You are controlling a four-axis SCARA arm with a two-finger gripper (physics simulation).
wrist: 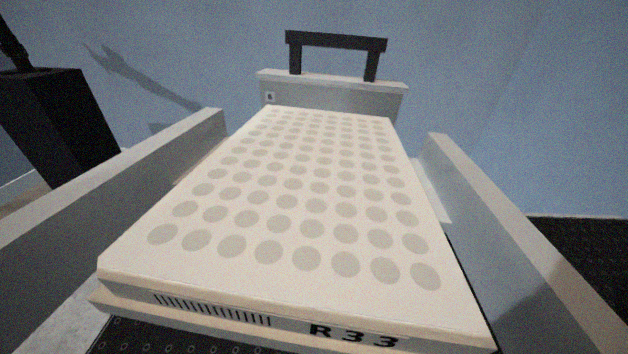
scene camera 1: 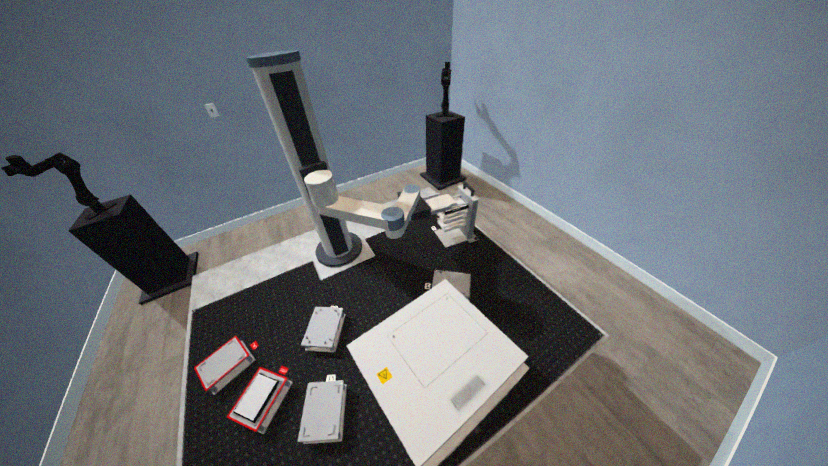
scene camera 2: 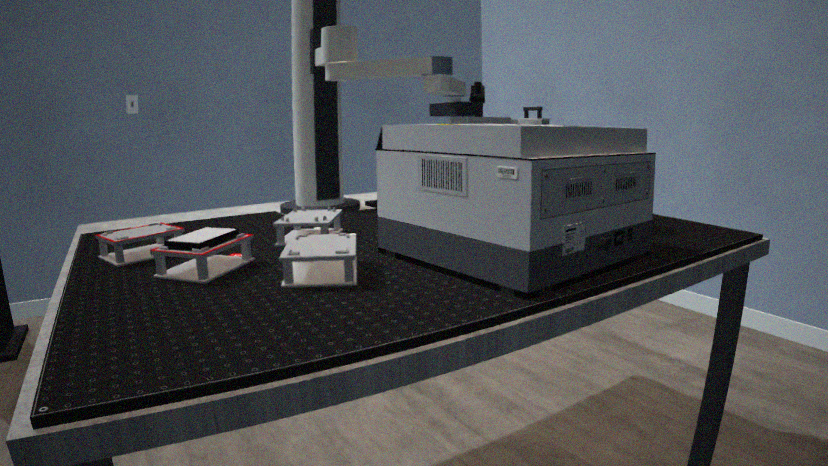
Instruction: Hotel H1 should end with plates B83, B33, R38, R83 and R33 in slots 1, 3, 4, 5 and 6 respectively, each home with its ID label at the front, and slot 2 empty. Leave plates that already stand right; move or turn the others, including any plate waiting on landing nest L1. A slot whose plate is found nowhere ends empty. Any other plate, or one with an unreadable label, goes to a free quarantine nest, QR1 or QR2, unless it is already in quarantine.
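My gripper (wrist: 320, 137) is shut on a cream plate (wrist: 305, 200) (scene camera 1: 441, 202) with the label R33 facing the near side in the wrist view. The plate is level, and its far end is close to the back panel of the hotel (wrist: 330, 90) (scene camera 1: 472, 217), beside the number 6. Whether the plate rests on the slot ledges cannot be told. Several plates (scene camera 1: 453, 221) are stacked below it; their labels are too small to read. A white-topped black plate (scene camera 1: 255, 398) (scene camera 2: 202, 237) lies on one red-edged nest. The other red-edged nest (scene camera 1: 223, 363) (scene camera 2: 139, 232) carries no plate.
A large white instrument (scene camera 1: 437, 341) (scene camera 2: 451, 191) stands on the black table mat, with a grey nest (scene camera 1: 457, 279) partly hidden behind it. Two grey nests (scene camera 1: 324, 327) (scene camera 1: 321, 411) stand left of it. Black pedestals (scene camera 1: 444, 144) (scene camera 1: 133, 248) with small black arms stand beyond the table.
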